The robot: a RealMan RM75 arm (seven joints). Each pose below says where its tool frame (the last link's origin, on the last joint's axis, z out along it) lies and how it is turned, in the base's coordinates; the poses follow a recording.
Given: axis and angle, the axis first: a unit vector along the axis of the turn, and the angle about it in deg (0 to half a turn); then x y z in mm.
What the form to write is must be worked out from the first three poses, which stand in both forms.
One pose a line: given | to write
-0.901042 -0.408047 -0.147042 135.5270 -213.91 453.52 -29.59 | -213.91 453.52 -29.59 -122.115 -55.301 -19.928
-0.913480 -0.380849 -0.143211 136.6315 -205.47 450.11 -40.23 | -205.47 450.11 -40.23 -124.810 -52.036 -19.567
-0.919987 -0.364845 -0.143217 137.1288 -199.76 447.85 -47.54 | -199.76 447.85 -47.54 -126.157 -50.031 -19.639
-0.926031 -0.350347 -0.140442 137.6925 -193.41 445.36 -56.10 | -193.41 445.36 -56.10 -127.507 -48.240 -19.338
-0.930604 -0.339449 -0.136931 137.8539 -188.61 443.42 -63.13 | -188.61 443.42 -63.13 -128.287 -46.794 -18.876
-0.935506 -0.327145 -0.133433 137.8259 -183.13 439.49 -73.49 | -183.13 439.49 -73.49 -128.937 -45.089 -18.391
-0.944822 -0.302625 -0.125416 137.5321 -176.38 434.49 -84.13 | -176.38 434.49 -84.13 -129.943 -41.621 -17.249
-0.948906 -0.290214 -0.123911 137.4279 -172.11 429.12 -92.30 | -172.11 429.12 -92.30 -130.406 -39.883 -17.029
